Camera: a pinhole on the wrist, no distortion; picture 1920 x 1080 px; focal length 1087.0 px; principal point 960.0 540.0 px. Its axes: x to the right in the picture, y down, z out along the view. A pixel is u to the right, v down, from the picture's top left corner.
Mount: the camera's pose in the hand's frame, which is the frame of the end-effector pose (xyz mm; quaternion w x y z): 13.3 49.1 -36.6 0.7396 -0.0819 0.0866 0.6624
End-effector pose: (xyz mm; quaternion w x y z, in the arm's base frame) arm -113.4 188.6 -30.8 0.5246 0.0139 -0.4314 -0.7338
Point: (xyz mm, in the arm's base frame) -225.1 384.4 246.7
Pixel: 786.5 532.0
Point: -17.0 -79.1 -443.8
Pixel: behind the camera
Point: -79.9 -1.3 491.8
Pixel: outside the picture
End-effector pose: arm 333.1 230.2 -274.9 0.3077 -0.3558 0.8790 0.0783
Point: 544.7 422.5 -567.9
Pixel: 605.7 698.1
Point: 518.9 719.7 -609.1
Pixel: 1049.5 936.9
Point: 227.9 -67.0 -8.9
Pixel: behind the camera
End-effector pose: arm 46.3 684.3 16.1 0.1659 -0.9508 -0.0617 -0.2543
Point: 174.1 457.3 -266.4
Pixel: 1663.9 828.3
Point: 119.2 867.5 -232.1
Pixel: 152.5 733.0
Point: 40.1 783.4 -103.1
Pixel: outside the picture
